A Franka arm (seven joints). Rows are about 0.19 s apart.
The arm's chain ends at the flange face. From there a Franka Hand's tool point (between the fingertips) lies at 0.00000 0.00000 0.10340 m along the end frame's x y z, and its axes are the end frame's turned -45 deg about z.
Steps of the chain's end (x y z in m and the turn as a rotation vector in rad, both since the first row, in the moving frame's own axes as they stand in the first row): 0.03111, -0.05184, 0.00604, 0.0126, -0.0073, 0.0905; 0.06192, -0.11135, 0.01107, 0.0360, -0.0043, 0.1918; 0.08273, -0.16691, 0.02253, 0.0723, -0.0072, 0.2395; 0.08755, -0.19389, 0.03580, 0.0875, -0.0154, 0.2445; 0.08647, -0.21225, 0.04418, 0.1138, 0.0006, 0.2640; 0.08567, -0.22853, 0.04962, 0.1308, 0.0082, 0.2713
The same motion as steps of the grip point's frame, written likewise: 0.05911, -0.01609, 0.00603, 0.0141, 0.0037, 0.0905; 0.12511, -0.03766, 0.01100, 0.0285, 0.0224, 0.1918; 0.18192, -0.06471, 0.02226, 0.0562, 0.0460, 0.2395; 0.20514, -0.08199, 0.03539, 0.0728, 0.0510, 0.2445; 0.22056, -0.09601, 0.04352, 0.0800, 0.0809, 0.2640; 0.23339, -0.10848, 0.04874, 0.0867, 0.0983, 0.2713
